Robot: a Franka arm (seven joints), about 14 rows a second.
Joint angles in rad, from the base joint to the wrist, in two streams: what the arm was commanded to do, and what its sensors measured. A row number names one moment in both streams.
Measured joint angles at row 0:
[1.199, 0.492, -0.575, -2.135, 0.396, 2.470, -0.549]
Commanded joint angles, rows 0 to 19:
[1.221, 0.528, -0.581, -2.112, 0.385, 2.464, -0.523]
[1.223, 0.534, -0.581, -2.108, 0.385, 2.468, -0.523]
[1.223, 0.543, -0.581, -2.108, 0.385, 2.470, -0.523]
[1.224, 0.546, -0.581, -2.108, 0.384, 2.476, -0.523]
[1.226, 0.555, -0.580, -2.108, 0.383, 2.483, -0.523]
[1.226, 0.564, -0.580, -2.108, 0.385, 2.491, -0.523]
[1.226, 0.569, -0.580, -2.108, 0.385, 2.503, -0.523]
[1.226, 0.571, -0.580, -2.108, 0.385, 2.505, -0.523]
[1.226, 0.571, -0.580, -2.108, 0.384, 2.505, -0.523]
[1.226, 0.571, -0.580, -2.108, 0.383, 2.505, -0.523]
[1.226, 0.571, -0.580, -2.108, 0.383, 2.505, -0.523]
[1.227, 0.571, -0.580, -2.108, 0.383, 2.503, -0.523]
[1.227, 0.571, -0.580, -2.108, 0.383, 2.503, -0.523]
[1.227, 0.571, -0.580, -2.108, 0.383, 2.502, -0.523]
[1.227, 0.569, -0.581, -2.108, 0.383, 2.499, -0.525]
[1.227, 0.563, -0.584, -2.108, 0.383, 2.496, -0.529]
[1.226, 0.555, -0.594, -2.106, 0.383, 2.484, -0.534]
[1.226, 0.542, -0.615, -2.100, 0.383, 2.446, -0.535]
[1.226, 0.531, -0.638, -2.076, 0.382, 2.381, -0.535]
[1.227, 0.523, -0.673, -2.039, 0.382, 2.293, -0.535]
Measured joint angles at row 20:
[1.218, 0.552, -0.617, -2.092, 0.396, 2.422, -0.546]
